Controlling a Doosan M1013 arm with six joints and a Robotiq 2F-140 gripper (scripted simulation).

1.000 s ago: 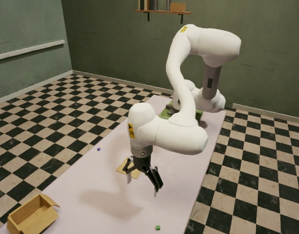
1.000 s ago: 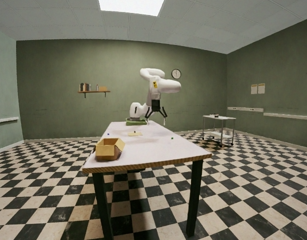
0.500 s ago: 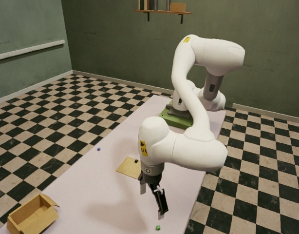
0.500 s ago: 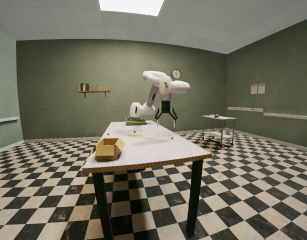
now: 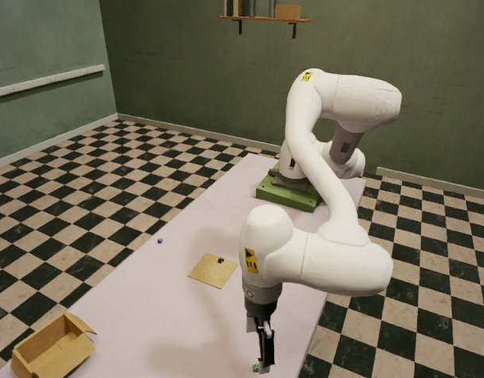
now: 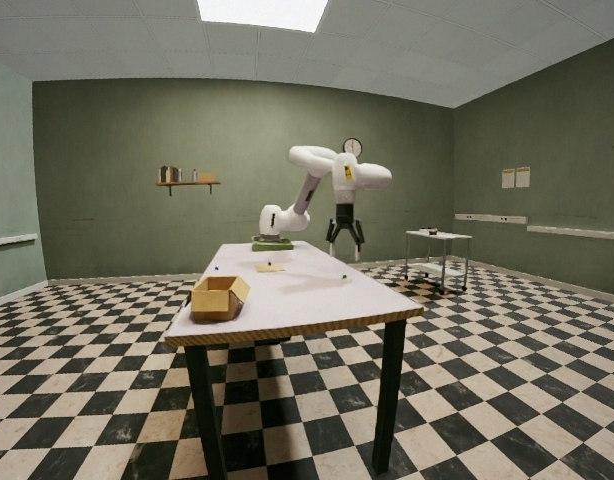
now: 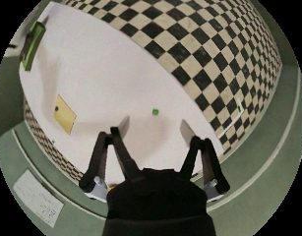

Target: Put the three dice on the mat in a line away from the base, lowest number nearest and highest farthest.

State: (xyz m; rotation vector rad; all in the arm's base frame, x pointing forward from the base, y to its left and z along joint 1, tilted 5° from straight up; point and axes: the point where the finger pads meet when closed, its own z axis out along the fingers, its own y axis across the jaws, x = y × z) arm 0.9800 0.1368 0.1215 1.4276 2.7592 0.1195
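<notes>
Right now the green die is 10 cm below my hand. Also, from my hand: black die 35 cm behind, 26 cm to the right, 9 cm below; then cardboard box 19 cm ahead, 52 cm to the right, 6 cm below; then yellow mat 30 cm behind, 27 cm to the right, 10 cm below.
</notes>
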